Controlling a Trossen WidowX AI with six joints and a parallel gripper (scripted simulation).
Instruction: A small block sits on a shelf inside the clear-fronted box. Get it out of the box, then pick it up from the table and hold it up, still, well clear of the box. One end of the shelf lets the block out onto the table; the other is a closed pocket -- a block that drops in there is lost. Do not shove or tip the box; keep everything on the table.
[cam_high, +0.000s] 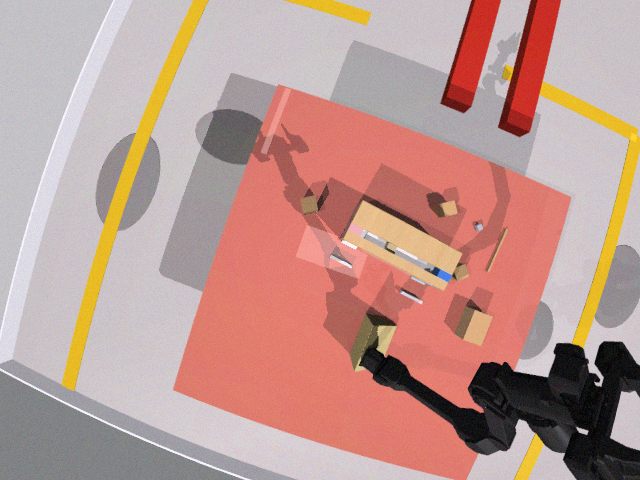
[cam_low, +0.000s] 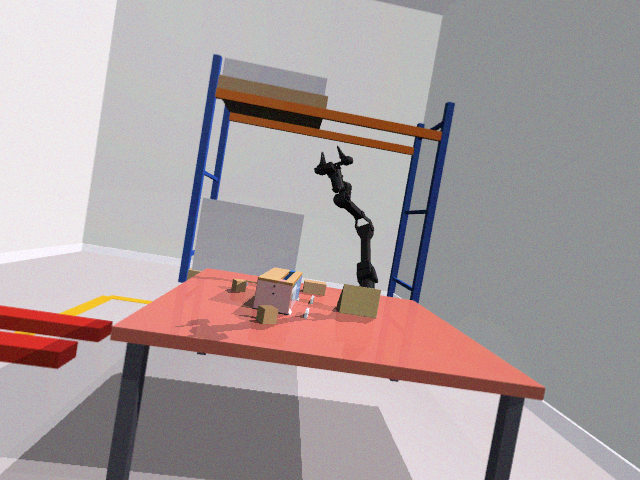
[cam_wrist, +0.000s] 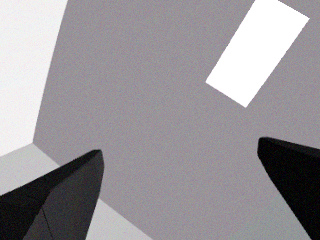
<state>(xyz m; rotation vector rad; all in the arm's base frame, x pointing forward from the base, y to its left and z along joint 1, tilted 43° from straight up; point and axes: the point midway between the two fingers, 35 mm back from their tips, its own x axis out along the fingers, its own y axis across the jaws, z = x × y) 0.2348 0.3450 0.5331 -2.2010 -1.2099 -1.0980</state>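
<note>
My gripper tip is 68 cm above the clear-fronted box, 17 cm to the right of it and 7 cm short of it. Also, from my gripper tip: carton (71 cm below, 24 cm to the right, 4 cm behind); then grey cube (74 cm below, 32 cm ahead, 11 cm to the right); then tan block (66 cm below, 20 cm to the left, 9 cm ahead).
</note>
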